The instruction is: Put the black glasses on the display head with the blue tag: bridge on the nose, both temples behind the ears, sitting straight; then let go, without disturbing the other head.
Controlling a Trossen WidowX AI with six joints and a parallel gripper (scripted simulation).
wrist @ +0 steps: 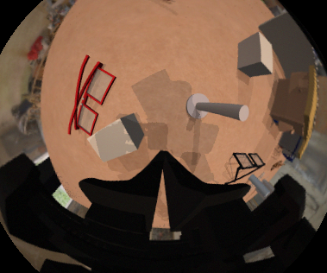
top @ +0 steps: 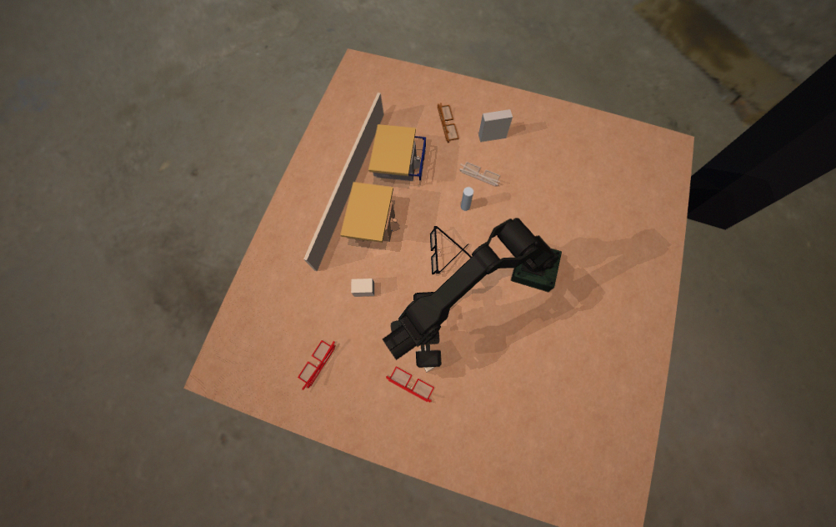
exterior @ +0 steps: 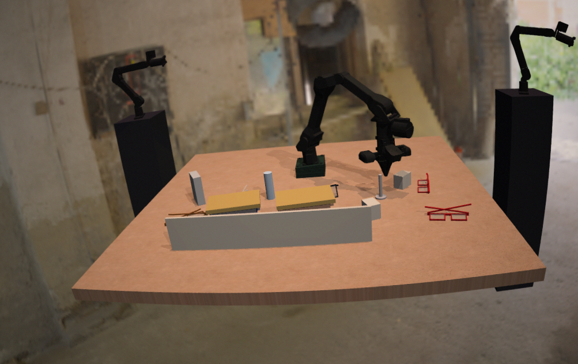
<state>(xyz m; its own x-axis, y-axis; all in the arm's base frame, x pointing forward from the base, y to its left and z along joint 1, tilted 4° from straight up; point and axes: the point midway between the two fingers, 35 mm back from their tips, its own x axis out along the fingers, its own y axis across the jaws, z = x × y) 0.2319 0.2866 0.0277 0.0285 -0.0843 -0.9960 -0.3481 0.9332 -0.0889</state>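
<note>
The grey post stand lies 7 cm ahead of my gripper tip, 3 cm to the right of it and 3 cm below it. The rest, counted from my gripper tip: grey block: 71 cm to the right, 1 cm behind; then long wall: 38 cm to the right, 38 cm ahead.
</note>
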